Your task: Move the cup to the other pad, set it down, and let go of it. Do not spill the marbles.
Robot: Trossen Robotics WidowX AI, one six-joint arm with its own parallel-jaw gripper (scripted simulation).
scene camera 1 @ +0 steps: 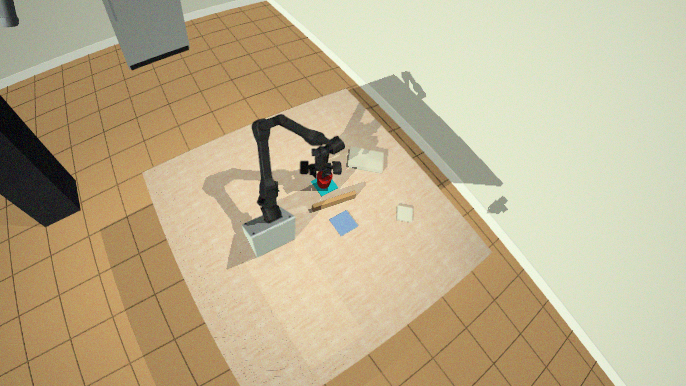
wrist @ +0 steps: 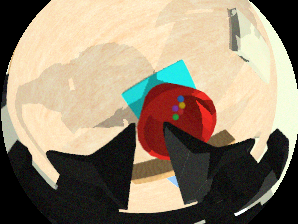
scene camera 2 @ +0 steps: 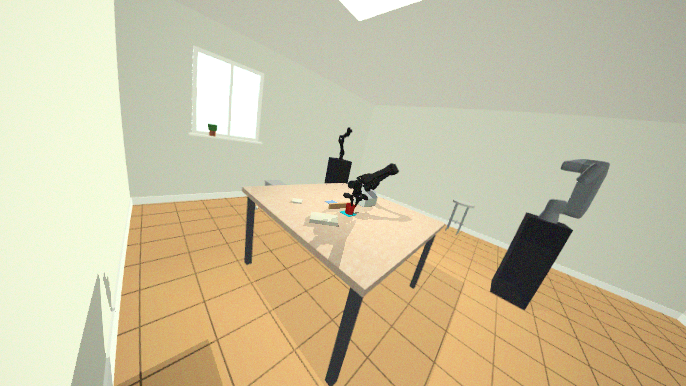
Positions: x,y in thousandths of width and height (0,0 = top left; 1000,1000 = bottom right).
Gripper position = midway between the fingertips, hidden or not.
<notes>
In view: my gripper (wrist: 502,565), a red cup (wrist: 669,533) and a wooden bar (wrist: 498,766).
</notes>
